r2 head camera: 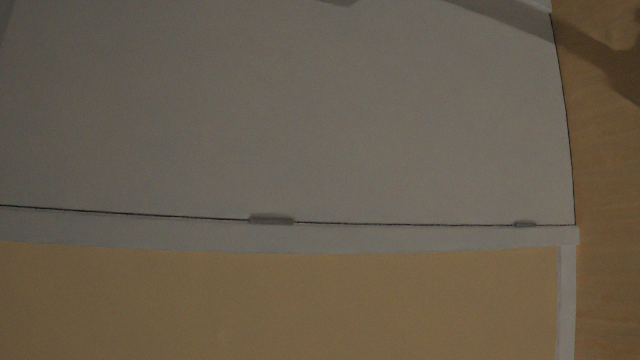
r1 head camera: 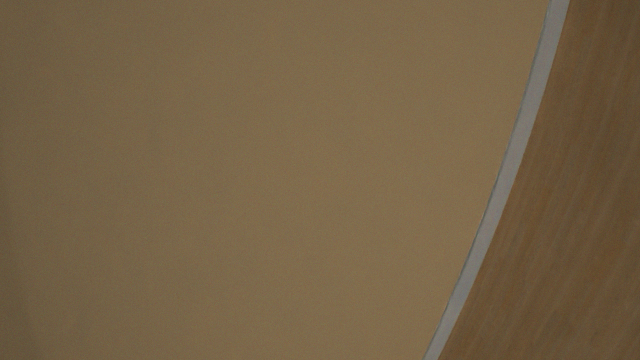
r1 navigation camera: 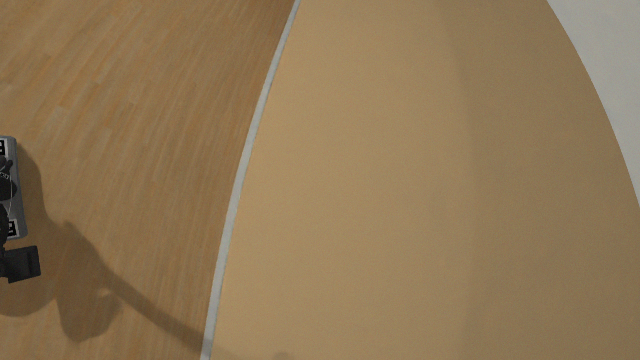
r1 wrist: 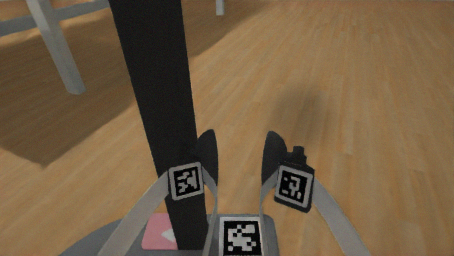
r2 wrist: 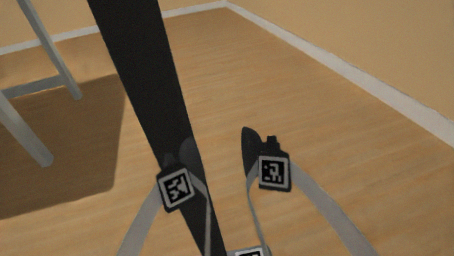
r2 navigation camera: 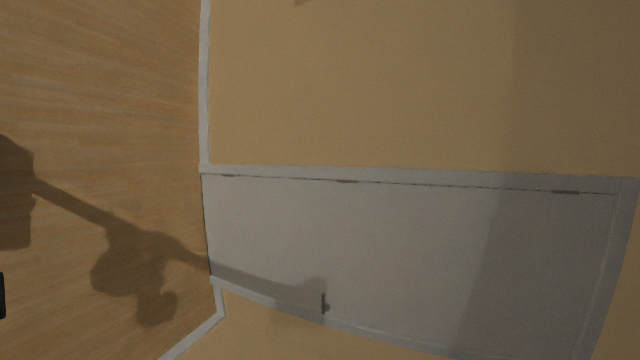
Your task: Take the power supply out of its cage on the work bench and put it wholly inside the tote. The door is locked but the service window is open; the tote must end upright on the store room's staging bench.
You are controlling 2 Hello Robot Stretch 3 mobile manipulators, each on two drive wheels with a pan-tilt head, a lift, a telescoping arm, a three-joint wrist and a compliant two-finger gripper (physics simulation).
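The r1 gripper (r1 wrist: 240,150) is open in its wrist view, with bare floor showing between the fingertips. The r2 gripper (r2 wrist: 218,149) is open in its wrist view, with floor and part of a dark mast behind the fingers. The door (r2 head camera: 300,110) (r2 navigation camera: 375,235) is closed and pale grey, seen sideways in the r2 head and navigation views; its handle (r2 navigation camera: 325,304) shows in the navigation view. The power supply, its cage, the tote and the service window do not show in these views.
Pale legs of a table or bench (r1 wrist: 60,60) (r2 wrist: 25,130) stand at the left in both wrist views; which bench cannot be told. A tan wall (r1 head camera: 250,175) (r1 navigation camera: 350,175) with a pale baseboard (r1 head camera: 492,210) (r1 navigation camera: 232,200) fills much of the r1 head and navigation views. Robot shadows fall on floor and door.
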